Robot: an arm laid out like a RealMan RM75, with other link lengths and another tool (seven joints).
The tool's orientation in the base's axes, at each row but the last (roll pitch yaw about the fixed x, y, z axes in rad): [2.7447, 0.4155, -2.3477]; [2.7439, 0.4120, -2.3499]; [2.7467, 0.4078, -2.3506]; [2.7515, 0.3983, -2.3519]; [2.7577, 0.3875, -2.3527]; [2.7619, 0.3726, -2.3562]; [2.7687, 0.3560, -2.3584]
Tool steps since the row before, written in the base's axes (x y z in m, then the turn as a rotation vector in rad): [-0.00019, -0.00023, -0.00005, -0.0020, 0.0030, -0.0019]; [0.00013, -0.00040, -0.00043, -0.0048, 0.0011, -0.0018]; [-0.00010, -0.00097, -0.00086, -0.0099, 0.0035, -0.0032]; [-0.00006, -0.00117, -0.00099, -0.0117, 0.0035, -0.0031]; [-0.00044, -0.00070, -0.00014, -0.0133, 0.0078, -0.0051]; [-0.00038, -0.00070, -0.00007, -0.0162, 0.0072, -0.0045]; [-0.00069, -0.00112, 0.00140, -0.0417, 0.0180, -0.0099]
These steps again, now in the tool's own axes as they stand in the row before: [0.00029, 0.00000, -0.00008, 0.0001, 0.0025, 0.0032]; [0.00035, -0.00047, 0.00015, 0.0031, 0.0036, 0.0022]; [0.00104, -0.00075, 0.00022, 0.0054, 0.0083, 0.0047]; [0.00119, -0.00094, 0.00023, 0.0065, 0.0097, 0.0047]; [0.00080, -0.00010, -0.00023, 0.0055, 0.0126, 0.0086]; [0.00074, -0.00013, -0.00028, 0.0076, 0.0147, 0.0079]; [0.00071, 0.00035, -0.00175, 0.0192, 0.0380, 0.0185]
